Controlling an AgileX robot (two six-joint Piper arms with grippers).
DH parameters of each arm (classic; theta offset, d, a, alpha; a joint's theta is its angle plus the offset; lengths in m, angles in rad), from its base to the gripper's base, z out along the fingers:
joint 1: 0 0.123 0 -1.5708
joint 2: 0.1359 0 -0.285 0
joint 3: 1.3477 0 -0.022 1.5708
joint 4: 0 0.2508 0 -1.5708
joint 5: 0 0 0.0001 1.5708
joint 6: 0 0.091 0 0
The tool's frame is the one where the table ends.
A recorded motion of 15 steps. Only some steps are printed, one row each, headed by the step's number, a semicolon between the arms.
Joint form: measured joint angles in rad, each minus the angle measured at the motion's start. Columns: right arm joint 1, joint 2, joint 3, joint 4, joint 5, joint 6; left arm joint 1, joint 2, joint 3, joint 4, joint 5, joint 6.
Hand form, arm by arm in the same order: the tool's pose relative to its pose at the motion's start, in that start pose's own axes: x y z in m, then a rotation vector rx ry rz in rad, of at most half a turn. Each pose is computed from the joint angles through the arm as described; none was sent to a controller.
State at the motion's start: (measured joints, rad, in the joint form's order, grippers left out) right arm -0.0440 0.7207 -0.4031 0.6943 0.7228 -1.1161; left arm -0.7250 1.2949 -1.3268 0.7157 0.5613 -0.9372
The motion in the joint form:
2: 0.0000 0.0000 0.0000 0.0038 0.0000 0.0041; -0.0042 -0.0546 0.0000 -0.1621 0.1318 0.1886
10: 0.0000 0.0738 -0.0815 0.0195 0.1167 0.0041; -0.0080 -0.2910 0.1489 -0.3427 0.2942 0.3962
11: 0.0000 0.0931 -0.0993 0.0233 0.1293 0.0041; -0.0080 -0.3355 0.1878 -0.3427 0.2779 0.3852
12: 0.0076 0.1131 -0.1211 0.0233 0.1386 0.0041; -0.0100 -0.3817 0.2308 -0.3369 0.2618 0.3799
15: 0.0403 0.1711 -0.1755 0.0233 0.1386 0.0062; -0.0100 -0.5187 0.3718 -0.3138 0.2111 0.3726
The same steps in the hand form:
2: -0.0002 0.0001 0.0000 -0.0011 -0.0023 0.0069; 0.0039 0.0066 -0.0205 -0.0156 0.1102 0.0396
10: -0.0161 -0.0022 -0.0004 -0.1071 0.0334 0.0144; 0.0296 0.0333 -0.0854 0.0164 0.2373 0.0895
11: -0.0199 -0.0041 0.0002 -0.1203 0.0376 0.0177; 0.0343 0.0379 -0.0943 0.0258 0.2188 0.0757
12: -0.0250 -0.0057 0.0008 -0.1334 0.0399 0.0116; 0.0404 0.0429 -0.1028 0.0337 0.2005 0.0733
15: -0.0388 -0.0103 0.0049 -0.1588 0.0413 -0.0072; 0.0639 0.0589 -0.1237 0.0483 0.1527 0.0811

